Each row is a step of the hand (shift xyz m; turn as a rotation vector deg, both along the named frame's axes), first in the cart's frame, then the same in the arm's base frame.
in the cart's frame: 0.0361 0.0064 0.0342 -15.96 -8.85 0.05
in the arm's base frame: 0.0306 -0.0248 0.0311 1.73 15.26 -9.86
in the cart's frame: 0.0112 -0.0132 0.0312 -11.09 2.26 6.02
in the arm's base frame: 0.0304 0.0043 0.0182 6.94 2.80 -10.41
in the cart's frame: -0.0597 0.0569 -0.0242 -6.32 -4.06 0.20
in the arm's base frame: -0.0202 -0.0207 -0.0810 0.88 6.52 -3.63
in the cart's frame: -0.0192 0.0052 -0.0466 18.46 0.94 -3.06
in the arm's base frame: -0.0448 0.0075 -0.0225 -4.75 -9.26 15.58
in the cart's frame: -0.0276 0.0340 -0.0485 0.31 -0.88 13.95
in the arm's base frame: -0.0467 -0.0139 -0.0436 13.88 -0.29 1.63
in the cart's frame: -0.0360 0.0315 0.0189 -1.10 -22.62 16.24
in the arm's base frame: 0.0213 -0.0122 -0.0452 16.86 19.39 10.80
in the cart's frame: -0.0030 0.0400 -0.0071 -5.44 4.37 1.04
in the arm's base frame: -0.0078 -0.0334 -0.0220 1.42 -1.38 -6.77
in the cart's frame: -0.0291 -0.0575 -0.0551 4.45 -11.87 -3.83
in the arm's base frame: -0.0507 0.0679 -0.0022 -3.91 8.64 9.25
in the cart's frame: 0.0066 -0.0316 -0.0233 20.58 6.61 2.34
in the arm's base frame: -0.0230 0.0263 0.0191 0.29 -15.60 15.14
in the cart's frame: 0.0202 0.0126 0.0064 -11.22 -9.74 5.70
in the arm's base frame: 0.0042 -0.0210 0.0123 6.95 13.46 -4.89
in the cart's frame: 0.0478 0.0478 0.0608 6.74 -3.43 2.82
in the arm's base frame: 0.0549 -0.0685 0.0236 2.28 -0.31 7.73
